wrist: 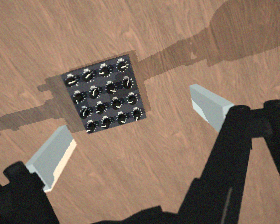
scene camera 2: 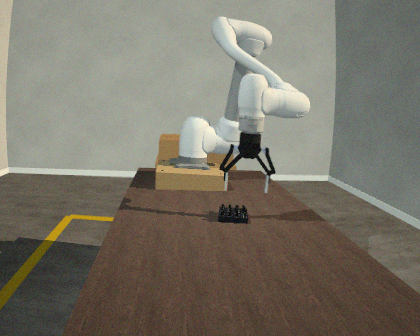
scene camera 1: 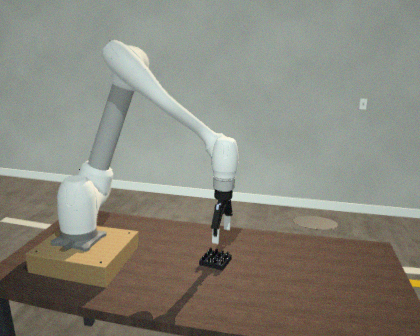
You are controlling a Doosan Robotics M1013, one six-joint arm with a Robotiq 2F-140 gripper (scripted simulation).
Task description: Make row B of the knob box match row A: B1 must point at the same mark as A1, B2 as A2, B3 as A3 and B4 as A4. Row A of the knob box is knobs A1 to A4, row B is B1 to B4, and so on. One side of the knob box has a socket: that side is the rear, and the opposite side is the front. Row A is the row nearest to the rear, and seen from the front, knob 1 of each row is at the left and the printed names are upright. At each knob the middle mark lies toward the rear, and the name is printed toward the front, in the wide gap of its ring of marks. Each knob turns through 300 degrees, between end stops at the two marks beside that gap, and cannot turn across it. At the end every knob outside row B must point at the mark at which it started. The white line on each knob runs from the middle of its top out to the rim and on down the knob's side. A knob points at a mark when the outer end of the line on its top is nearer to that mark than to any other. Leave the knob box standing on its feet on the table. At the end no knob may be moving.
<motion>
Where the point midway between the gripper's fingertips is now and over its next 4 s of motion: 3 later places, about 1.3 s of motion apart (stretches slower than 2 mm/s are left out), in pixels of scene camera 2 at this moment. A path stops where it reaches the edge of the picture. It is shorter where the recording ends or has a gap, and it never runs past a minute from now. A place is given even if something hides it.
My gripper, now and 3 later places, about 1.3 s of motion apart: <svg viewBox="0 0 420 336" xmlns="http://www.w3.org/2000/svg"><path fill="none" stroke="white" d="M245 191L245 199L244 208L244 212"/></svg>
</motion>
